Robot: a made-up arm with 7 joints. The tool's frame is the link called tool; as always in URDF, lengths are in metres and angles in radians. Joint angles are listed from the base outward.
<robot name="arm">
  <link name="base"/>
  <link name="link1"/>
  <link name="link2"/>
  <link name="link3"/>
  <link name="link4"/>
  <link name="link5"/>
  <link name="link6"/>
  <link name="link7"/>
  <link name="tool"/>
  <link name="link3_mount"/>
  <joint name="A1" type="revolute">
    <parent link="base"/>
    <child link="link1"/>
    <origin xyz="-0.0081 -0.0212 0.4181"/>
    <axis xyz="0 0 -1"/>
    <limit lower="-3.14" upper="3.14"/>
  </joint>
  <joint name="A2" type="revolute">
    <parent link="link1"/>
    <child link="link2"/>
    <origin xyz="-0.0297 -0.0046 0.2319"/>
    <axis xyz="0 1 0"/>
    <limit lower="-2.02" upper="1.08"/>
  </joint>
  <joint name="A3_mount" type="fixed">
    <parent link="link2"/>
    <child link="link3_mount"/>
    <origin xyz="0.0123 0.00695 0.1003"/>
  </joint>
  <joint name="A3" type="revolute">
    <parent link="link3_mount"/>
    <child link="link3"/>
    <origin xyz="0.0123 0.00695 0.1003"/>
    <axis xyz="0 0 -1"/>
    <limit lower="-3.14" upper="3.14"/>
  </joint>
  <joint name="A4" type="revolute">
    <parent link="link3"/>
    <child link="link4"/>
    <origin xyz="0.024 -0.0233 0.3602"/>
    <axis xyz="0 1 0"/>
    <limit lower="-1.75" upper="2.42"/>
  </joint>
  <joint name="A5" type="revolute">
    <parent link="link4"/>
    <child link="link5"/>
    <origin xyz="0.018 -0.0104 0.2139"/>
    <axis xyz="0 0 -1"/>
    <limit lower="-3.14" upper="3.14"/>
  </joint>
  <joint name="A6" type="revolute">
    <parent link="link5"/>
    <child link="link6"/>
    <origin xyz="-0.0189 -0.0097 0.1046"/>
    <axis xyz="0 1 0"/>
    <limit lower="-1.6" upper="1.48"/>
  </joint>
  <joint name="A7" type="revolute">
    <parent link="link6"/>
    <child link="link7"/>
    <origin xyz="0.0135 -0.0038 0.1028"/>
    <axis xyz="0 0 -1"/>
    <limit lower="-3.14" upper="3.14"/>
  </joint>
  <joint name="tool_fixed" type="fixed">
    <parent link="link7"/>
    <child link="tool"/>
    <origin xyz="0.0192 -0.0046 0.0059"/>
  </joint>
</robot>
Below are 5 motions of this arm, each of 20 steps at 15 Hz.
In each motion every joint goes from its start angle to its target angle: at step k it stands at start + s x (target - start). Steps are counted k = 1, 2, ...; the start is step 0. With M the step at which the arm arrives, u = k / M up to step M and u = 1 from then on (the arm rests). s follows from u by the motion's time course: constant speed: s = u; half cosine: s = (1 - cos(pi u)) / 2; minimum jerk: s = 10 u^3 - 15 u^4 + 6 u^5.
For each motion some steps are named. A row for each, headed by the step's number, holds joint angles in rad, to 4 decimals.
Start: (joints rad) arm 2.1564 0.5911 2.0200 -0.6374 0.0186 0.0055 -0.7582
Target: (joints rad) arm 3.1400 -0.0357 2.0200 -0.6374 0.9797 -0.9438 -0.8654
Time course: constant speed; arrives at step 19
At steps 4, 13, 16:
4: 2.3635 0.4591 2.0200 -0.6374 0.2209 -0.1944 -0.7808
13: 2.8294 0.1622 2.0200 -0.6374 0.6762 -0.6440 -0.8315
16: 2.9847 0.0633 2.0200 -0.6374 0.8279 -0.7939 -0.8485

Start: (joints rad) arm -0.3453 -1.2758 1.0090 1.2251 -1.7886 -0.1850 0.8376
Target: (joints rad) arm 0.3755 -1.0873 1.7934 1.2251 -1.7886 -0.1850 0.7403
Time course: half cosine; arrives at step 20
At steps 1, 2, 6, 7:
1: -0.3409 -1.2746 1.0138 1.2251 -1.7886 -0.1850 0.8370
2: -0.3277 -1.2712 1.0282 1.2251 -1.7886 -0.1850 0.8352
6: -0.1967 -1.2369 1.1707 1.2251 -1.7886 -0.1850 0.8175
7: -0.1485 -1.2243 1.2231 1.2251 -1.7886 -0.1850 0.8110

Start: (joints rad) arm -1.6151 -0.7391 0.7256 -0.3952 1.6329 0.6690 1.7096
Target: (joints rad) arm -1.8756 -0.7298 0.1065 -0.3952 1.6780 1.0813 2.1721
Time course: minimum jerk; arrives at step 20
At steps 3, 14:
3: -1.6220 -0.7389 0.7091 -0.3952 1.6341 0.6800 1.7219
14: -1.8331 -0.7313 0.2075 -0.3952 1.6706 1.0141 2.0967

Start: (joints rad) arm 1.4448 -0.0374 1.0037 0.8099 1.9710 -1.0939 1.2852
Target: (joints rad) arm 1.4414 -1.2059 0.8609 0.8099 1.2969 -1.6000 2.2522
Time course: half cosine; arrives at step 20
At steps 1, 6, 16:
1: 1.4448 -0.0446 1.0028 0.8099 1.9669 -1.0970 1.2912
6: 1.4441 -0.2782 0.9743 0.8099 1.8321 -1.1982 1.4845
16: 1.4417 -1.0943 0.8745 0.8099 1.3613 -1.5517 2.1599

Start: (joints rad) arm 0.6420 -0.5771 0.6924 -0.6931 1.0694 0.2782 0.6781
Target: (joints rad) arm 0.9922 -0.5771 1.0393 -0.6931 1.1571 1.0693 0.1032
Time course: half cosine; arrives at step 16
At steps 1, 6, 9, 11, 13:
1: 0.6454 -0.5771 0.6957 -0.6931 1.0702 0.2858 0.6726
6: 0.7501 -0.5771 0.7995 -0.6931 1.0965 0.5224 0.5007
9: 0.8513 -0.5771 0.8997 -0.6931 1.1218 0.7509 0.3346
11: 0.9144 -0.5771 0.9622 -0.6931 1.1376 0.8935 0.2310
13: 0.9627 -0.5771 1.0101 -0.6931 1.1497 1.0026 0.1516

